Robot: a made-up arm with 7 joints.
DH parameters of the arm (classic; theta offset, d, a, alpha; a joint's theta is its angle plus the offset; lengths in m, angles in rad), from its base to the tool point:
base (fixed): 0 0.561 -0.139 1.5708
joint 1: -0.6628 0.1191 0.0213 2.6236
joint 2: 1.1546 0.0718 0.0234 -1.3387
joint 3: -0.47 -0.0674 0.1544 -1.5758
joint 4: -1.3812 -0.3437 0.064 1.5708
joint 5: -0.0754 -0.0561 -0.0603 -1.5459
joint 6: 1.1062 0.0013 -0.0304 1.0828
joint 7: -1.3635 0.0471 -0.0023 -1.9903
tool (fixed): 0.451 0.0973 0 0
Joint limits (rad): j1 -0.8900..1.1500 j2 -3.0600..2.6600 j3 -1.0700..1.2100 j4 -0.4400..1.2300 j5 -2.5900..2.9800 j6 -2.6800..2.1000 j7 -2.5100..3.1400
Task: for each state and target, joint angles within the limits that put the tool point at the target. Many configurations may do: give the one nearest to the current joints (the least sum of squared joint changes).
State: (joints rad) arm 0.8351 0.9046 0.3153 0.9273 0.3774 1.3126 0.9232
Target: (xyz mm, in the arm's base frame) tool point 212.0 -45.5 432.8
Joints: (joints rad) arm 1.1500 0.0225 0.9382 1.1001 -0.0714 1.1860 0.9933
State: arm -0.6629 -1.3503 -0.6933 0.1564 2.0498 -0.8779 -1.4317
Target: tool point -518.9 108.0 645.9
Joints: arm -0.4567 -1.6282 -0.9219 0.0630 2.0260 -0.9157 -1.5217
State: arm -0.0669 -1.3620 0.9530 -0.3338 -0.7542 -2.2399 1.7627
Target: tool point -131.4 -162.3 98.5
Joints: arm -0.3850 -0.6995 1.2100 -0.0351 -1.1343 -2.5492 1.9631
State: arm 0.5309 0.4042 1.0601 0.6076 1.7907 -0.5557 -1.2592
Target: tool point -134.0 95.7 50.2
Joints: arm 0.4531 0.3656 0.5840 0.6909 1.5831 -0.7467 -1.5795
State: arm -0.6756 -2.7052 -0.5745 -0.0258 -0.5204 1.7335 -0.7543
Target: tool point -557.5 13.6 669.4
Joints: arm -0.7858 -2.7472 -0.9798 0.0594 -0.4032 1.7503 -0.8244
